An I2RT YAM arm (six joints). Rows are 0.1 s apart.
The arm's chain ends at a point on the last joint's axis. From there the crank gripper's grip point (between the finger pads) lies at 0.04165 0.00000 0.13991 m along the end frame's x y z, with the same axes.
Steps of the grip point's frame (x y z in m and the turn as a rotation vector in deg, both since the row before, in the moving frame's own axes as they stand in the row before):
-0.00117 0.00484 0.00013 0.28 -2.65 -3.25
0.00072 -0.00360 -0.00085 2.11 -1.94 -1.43
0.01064 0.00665 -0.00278 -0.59 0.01 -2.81
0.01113 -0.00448 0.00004 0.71 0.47 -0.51
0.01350 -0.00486 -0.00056 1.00 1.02 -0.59
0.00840 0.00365 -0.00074 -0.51 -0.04 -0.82
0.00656 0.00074 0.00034 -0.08 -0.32 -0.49
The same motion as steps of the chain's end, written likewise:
0.00543 0.00770 -0.00164 0.28 -2.65 -3.25
0.00556 0.00256 -0.00207 2.11 -1.94 -1.43
0.01063 0.00725 -0.00278 -0.59 0.01 -2.81
0.00999 -0.00237 0.00040 0.71 0.47 -0.51
0.01103 -0.00198 0.00023 1.00 1.02 -0.59
0.00849 0.00300 -0.00077 -0.51 -0.04 -0.82
0.00734 0.00090 0.00011 -0.08 -0.32 -0.49

